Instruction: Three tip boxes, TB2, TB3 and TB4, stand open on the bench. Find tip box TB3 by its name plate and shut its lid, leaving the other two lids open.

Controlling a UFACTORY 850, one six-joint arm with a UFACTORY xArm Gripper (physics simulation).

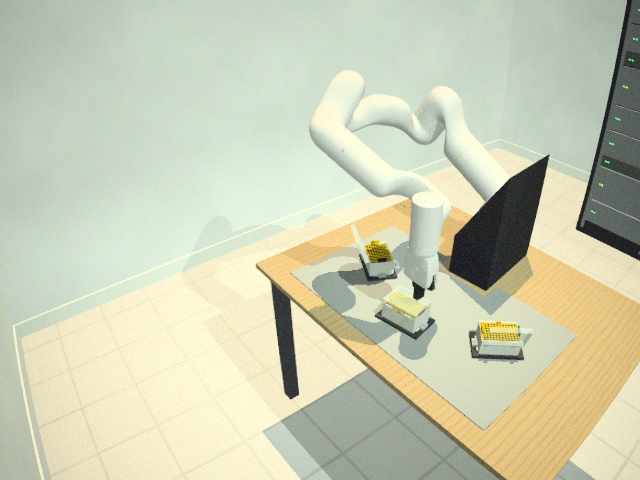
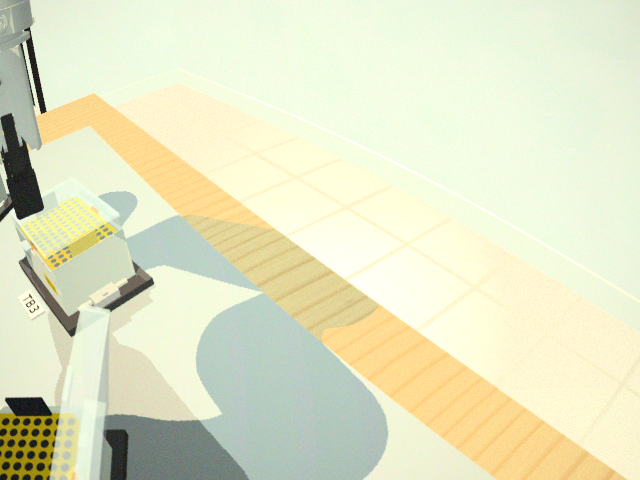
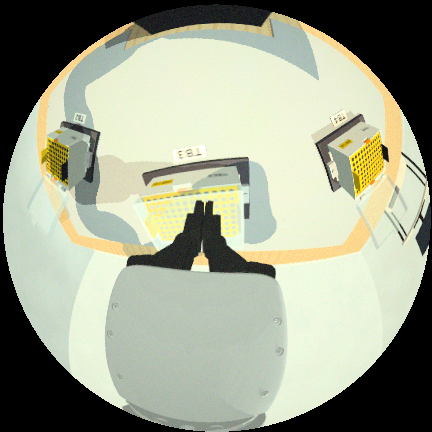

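Tip box TB3 (image 1: 405, 316) (image 2: 93, 268) (image 3: 197, 177) stands in the middle on a dark base, beside its name plate (image 2: 31, 303) (image 3: 190, 153). Its clear lid lies down over the yellow tip rack; whether it is fully seated is hard to tell. My gripper (image 1: 419, 295) (image 2: 28, 210) (image 3: 204, 211) is shut and empty, fingertips down at the lid's name-plate side; contact cannot be told. Tip box TB2 (image 1: 381, 268) (image 2: 31, 449) (image 3: 77, 157) has its lid (image 1: 357, 241) (image 2: 85, 382) standing open. Tip box TB4 (image 1: 498, 347) (image 3: 342, 150) also has its lid (image 1: 526, 334) open.
The boxes stand on a grey mat (image 1: 465, 392) (image 2: 155, 330) (image 3: 200, 90) on the wooden bench (image 1: 568, 382) (image 2: 444, 377). A tall black panel (image 1: 496, 232) (image 3: 202, 20) stands behind the gripper, near the arm's base. A rack cabinet (image 1: 620, 134) stands off the bench at the right.
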